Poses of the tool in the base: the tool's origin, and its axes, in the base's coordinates. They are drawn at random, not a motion.
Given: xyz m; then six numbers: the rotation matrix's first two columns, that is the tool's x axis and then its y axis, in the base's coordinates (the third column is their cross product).
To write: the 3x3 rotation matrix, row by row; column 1 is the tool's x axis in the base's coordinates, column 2 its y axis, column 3 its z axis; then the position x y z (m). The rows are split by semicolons. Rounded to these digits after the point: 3 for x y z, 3 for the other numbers.
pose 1, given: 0.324, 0.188, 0.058, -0.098, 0.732, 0.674, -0.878, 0.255, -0.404
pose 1, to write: -0.098, -0.878, -0.468; 0.732, 0.255, -0.631; 0.674, -0.404, 0.618; 0.324, 0.188, 0.058
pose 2, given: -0.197, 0.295, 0.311, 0.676, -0.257, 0.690, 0.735, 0.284, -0.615
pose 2, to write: 0.676, 0.735, -0.038; -0.257, 0.284, 0.923; 0.690, -0.615, 0.381; -0.197, 0.295, 0.311
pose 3, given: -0.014, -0.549, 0.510, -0.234, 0.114, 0.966, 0.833, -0.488, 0.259
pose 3, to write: -0.234, 0.833, 0.501; 0.114, -0.488, 0.865; 0.966, 0.259, 0.019; -0.014, -0.549, 0.510
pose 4, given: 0.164, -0.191, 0.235, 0.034, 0.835, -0.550, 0.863, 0.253, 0.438
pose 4, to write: 0.034, 0.863, 0.505; 0.835, 0.253, -0.490; -0.550, 0.438, -0.712; 0.164, -0.191, 0.235
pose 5, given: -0.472, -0.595, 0.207, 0.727, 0.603, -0.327, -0.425, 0.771, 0.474
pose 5, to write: 0.727, -0.425, 0.538; 0.603, 0.771, -0.206; -0.327, 0.474, 0.817; -0.472, -0.595, 0.207
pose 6, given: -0.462, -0.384, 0.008, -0.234, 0.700, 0.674, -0.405, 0.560, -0.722
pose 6, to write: -0.234, -0.405, -0.883; 0.700, 0.560, -0.442; 0.674, -0.722, 0.152; -0.462, -0.384, 0.008
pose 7, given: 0.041, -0.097, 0.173, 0.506, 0.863, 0.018, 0.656, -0.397, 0.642
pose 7, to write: 0.506, 0.656, 0.561; 0.863, -0.397, -0.313; 0.018, 0.642, -0.767; 0.041, -0.097, 0.173
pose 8, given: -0.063, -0.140, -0.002, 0.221, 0.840, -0.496, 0.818, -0.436, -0.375
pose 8, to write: 0.221, 0.818, -0.531; 0.840, -0.436, -0.323; -0.496, -0.375, -0.783; -0.063, -0.140, -0.002
